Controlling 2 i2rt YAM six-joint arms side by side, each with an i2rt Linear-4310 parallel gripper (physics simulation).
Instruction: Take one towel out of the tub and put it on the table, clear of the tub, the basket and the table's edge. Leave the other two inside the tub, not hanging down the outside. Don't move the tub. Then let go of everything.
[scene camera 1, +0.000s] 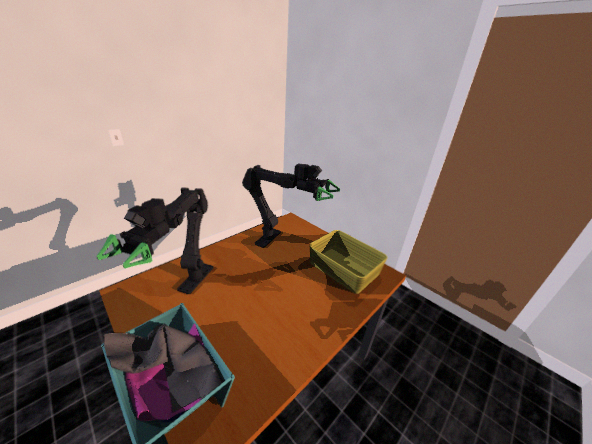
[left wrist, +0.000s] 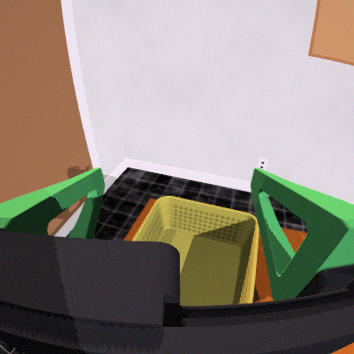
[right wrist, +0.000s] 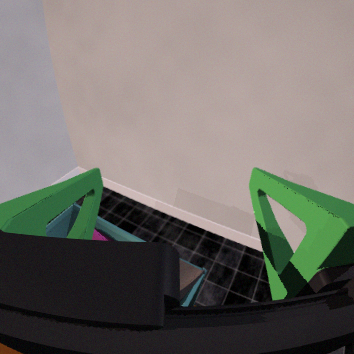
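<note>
A teal tub (scene camera 1: 120, 397) (right wrist: 120, 231) stands at the table's near left end. In it lie a brown-grey towel (scene camera 1: 187, 352) on top, draped over the rear left rim, and a magenta towel (scene camera 1: 150, 395) (right wrist: 99, 235) beneath. A dark grey towel part (scene camera 1: 192, 385) shows at the right; whether it is a separate towel I cannot tell. My right gripper (scene camera 1: 124, 254) (right wrist: 175, 175) is open and empty, high above and behind the tub. My left gripper (scene camera 1: 330, 191) (left wrist: 177, 175) is open and empty, high above the yellow basket (scene camera 1: 350, 260) (left wrist: 215, 260).
The wooden table (scene camera 1: 260, 320) carries both arm bases along its back edge, by the wall. The basket stands at its far right end. The table's front edge runs diagonally at the right, with dark floor tiles (scene camera 1: 345, 395) beyond it.
</note>
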